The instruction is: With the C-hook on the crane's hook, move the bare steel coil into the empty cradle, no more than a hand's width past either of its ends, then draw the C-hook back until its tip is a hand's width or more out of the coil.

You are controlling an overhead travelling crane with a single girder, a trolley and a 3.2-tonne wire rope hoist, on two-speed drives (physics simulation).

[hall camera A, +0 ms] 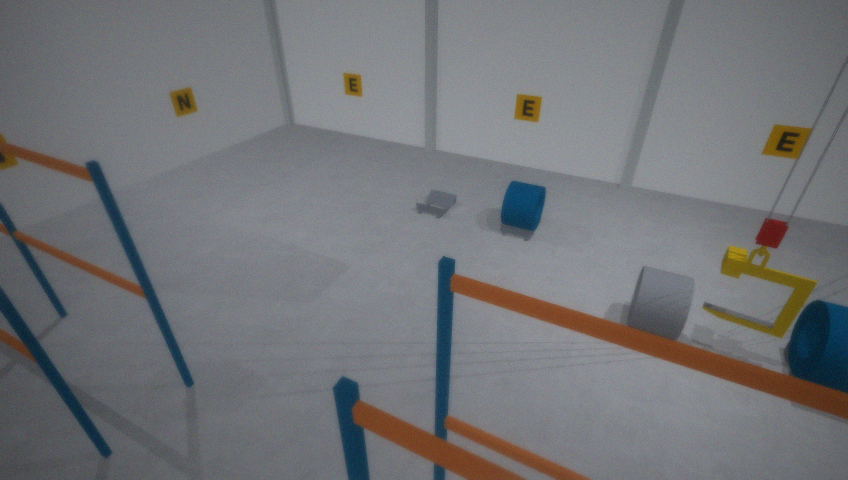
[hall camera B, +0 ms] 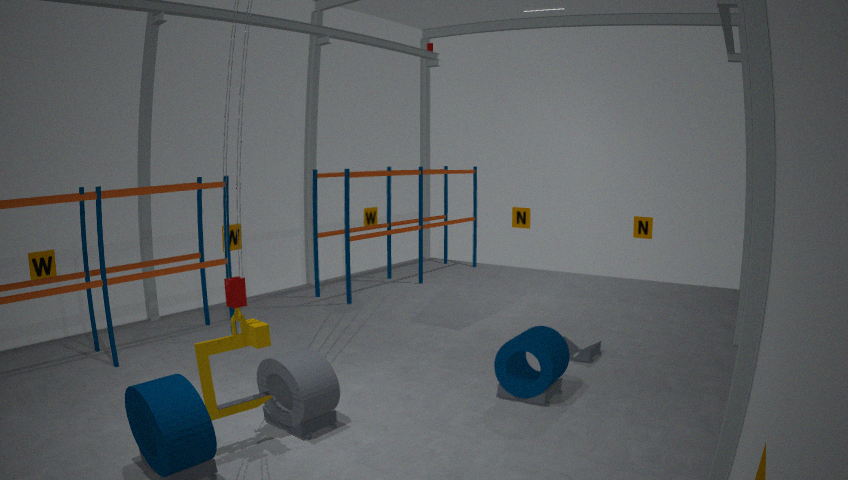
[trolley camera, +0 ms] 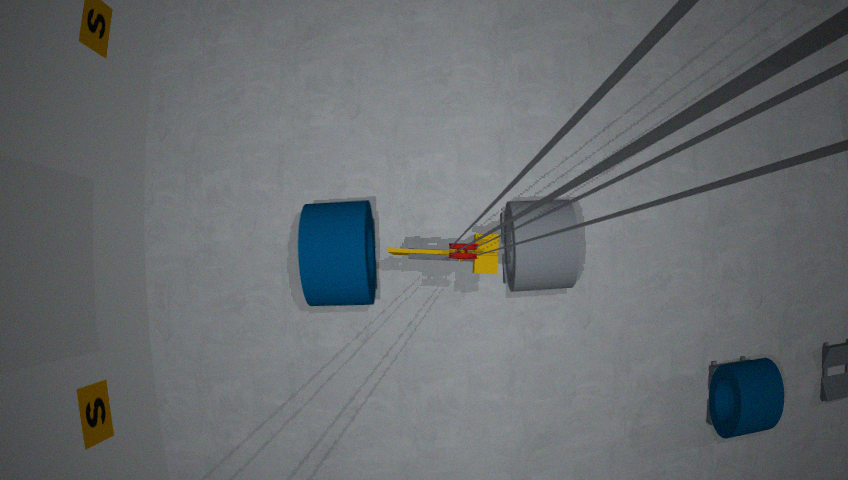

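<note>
The bare grey steel coil [hall camera A: 663, 302] [hall camera B: 318, 386] [trolley camera: 544, 245] rests on a low cradle [hall camera B: 306, 425]. My yellow C-hook [hall camera A: 795, 308] [hall camera B: 205, 380] [trolley camera: 425, 252] hangs upright and carries no coil. It is between the bare coil and a blue coil, with its prong level and pointing at the bare coil's bore. In hall camera A the prong's tip shows a short way outside the coil's near end. In the trolley view the prong is mostly hidden under the top beam. The empty cradle [hall camera A: 443, 195] [hall camera B: 587, 352] [trolley camera: 834, 355] stands on the floor beyond another blue coil.
One blue coil [hall camera A: 833, 350] [hall camera B: 184, 422] [trolley camera: 336, 252] stands close behind the C-hook's upright. Another blue coil [hall camera A: 523, 205] [hall camera B: 538, 359] [trolley camera: 758, 395] stands beside the empty cradle. The red hook block [hall camera A: 771, 233] [hall camera B: 235, 292] hangs above the C-hook. Blue and orange racks [hall camera A: 443, 344] [hall camera B: 348, 237] line the west side.
</note>
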